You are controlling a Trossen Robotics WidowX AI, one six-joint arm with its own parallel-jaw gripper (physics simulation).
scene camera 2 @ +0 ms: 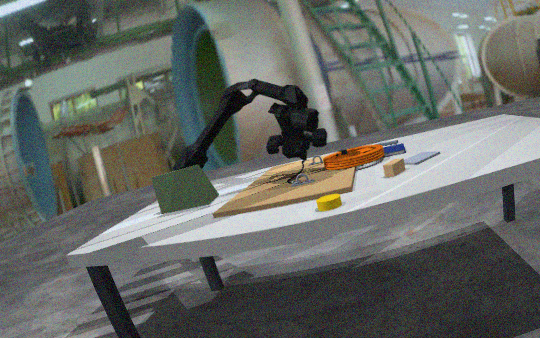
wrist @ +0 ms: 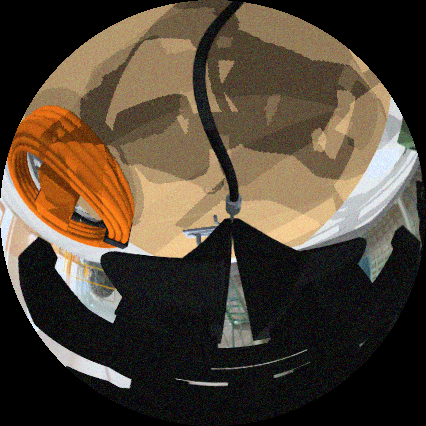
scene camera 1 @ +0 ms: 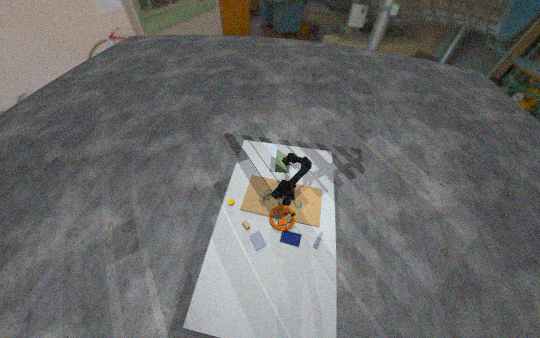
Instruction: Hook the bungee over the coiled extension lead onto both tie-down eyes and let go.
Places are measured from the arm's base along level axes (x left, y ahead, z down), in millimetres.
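Pixels of known places: gripper, fingertip midpoint: (scene camera 2: 305, 159) (wrist: 230, 224) (scene camera 1: 294, 199); arm's base, origin of the base link: (scene camera 2: 186, 189) (scene camera 1: 285, 161).
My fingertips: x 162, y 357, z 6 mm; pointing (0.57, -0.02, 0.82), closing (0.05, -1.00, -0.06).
Ahead of a thing's pixels: the offset from my fingertips to its top centre. Level surfaces: height alone.
The black bungee @[dz -3, dx -124, dy +1 mm] (wrist: 200, 85) (scene camera 2: 302, 168) rises from the wooden board @[dz +28 mm] (scene camera 1: 255, 187) (scene camera 2: 260, 195) to my gripper (scene camera 1: 273, 195) (scene camera 2: 303, 159) (wrist: 230, 224). My gripper is shut on the hook at the bungee's end, with the grey ferrule @[dz -5, dx -12, dy +3 mm] (wrist: 233, 203) just beyond the fingertips; the hook itself is hidden. The gripper is above the board, close to one tie-down eye (scene camera 1: 264, 198) (scene camera 2: 302, 179) (wrist: 200, 231), which the fingers partly cover in the wrist view. The other eye @[dz +1, dx +66, dy +23 mm] (scene camera 1: 301, 205) (scene camera 2: 316, 160) stands farther across the board. The orange coiled extension lead @[dz -2, dx -50, dy +168 mm] (scene camera 1: 283, 228) (scene camera 2: 352, 162) (wrist: 107, 175) lies at the board's edge.
A yellow disc @[dz +21, dx -479, dy +155 mm] (scene camera 1: 230, 202) (scene camera 2: 329, 202), a wooden block @[dz +10, dx -294, dy +300 mm] (scene camera 1: 246, 225) (scene camera 2: 394, 167), a pale flat plate @[dz +34, dx -177, dy +380 mm] (scene camera 1: 258, 240) (scene camera 2: 422, 158), a blue box @[dz +28, dx +45, dy +295 mm] (scene camera 1: 290, 238) (scene camera 2: 395, 148) and a slim grey piece @[dz +28, dx +246, dy +254 mm] (scene camera 1: 318, 240) surround the board. A green block (scene camera 2: 184, 189) stands near the arm's base.
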